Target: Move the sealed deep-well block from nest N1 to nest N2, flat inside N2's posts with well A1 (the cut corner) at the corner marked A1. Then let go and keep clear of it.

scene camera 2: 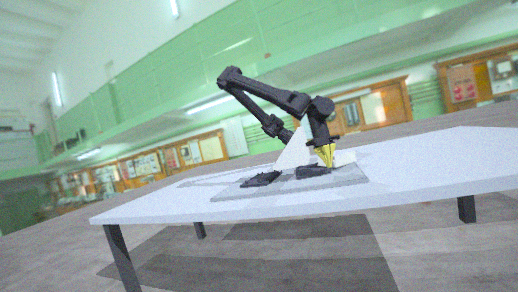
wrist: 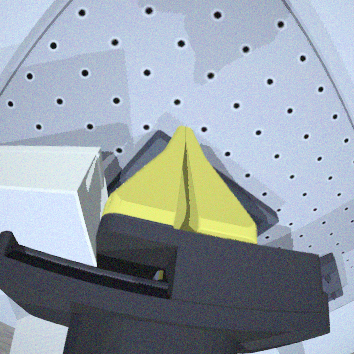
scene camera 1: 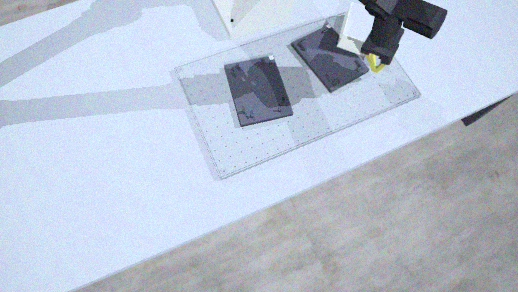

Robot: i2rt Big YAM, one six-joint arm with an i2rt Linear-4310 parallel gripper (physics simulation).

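Places are measured from the arm's base along level axes (x right, y ahead, z up), in metres.
Where they show: gripper, fingertip midpoint: (scene camera 2: 329, 167) (wrist: 181, 134) (scene camera 1: 374, 71); arm's base at its link origin: (scene camera 2: 292, 140).
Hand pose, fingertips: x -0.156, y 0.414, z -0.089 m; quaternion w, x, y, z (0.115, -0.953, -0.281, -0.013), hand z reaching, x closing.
Observation:
Each offset is from my fingertips to the centre of the thing. Level surfaces: height alone.
The white deep-well block @(dz +0.003, dx -0.038, dy -0.122 m) (scene camera 1: 359, 22) (scene camera 2: 346, 159) (wrist: 37, 220) sits at the far right of the right-hand dark nest @(dz -0.016, dx +0.067, dy -0.090 m) (scene camera 1: 325, 64) (scene camera 2: 310, 172) (wrist: 252, 200), overlapping that nest's edge in scene view 1; whether it lies flat is unclear. Its cut corner cannot be made out. The left-hand dark nest @(dz -0.014, dx +0.271, dy -0.079 m) (scene camera 1: 256, 92) (scene camera 2: 260, 179) holds no block. Nest labels are unreadable. My gripper (scene camera 1: 377, 69) (scene camera 2: 330, 165) (wrist: 181, 134) is shut and empty, its yellow tips together, pointing down beside the block, low over the right-hand nest's right side. It hides part of that nest in the wrist view.
Both nests stand on a pale perforated board @(dz -0.031, dx +0.166, dy -0.064 m) (scene camera 1: 312, 132) (scene camera 2: 225, 197) (wrist: 220, 35) on the white table @(dz -0.038 m) (scene camera 1: 100, 190) (scene camera 2: 425, 157). A tall white wedge-shaped piece (scene camera 1: 260, 15) (scene camera 2: 295, 152) stands behind the board. The arm reaches over from the back.

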